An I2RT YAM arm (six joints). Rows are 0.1 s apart.
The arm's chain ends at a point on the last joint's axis. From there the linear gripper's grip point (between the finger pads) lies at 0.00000 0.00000 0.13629 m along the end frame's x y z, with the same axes.
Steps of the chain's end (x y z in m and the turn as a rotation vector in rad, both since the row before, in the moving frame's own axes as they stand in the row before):
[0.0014 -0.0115 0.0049 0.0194 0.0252 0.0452]
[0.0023 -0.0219 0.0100 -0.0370 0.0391 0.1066]
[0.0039 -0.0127 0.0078 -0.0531 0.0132 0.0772]
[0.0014 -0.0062 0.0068 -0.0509 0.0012 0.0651]
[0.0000 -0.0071 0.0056 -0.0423 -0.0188 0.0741]
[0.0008 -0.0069 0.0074 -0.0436 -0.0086 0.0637]
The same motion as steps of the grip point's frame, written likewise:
[0.0049 -0.0141 0.0048 0.0194 0.0252 0.0452]
[0.0073 -0.0166 0.0098 -0.0370 0.0391 0.1066]
[0.0054 -0.0054 0.0076 -0.0531 0.0132 0.0772]
[0.0013 0.0007 0.0066 -0.0509 0.0012 0.0651]
[-0.0028 -0.0014 0.0055 -0.0423 -0.0188 0.0741]
[-0.0006 -0.0010 0.0073 -0.0436 -0.0086 0.0637]

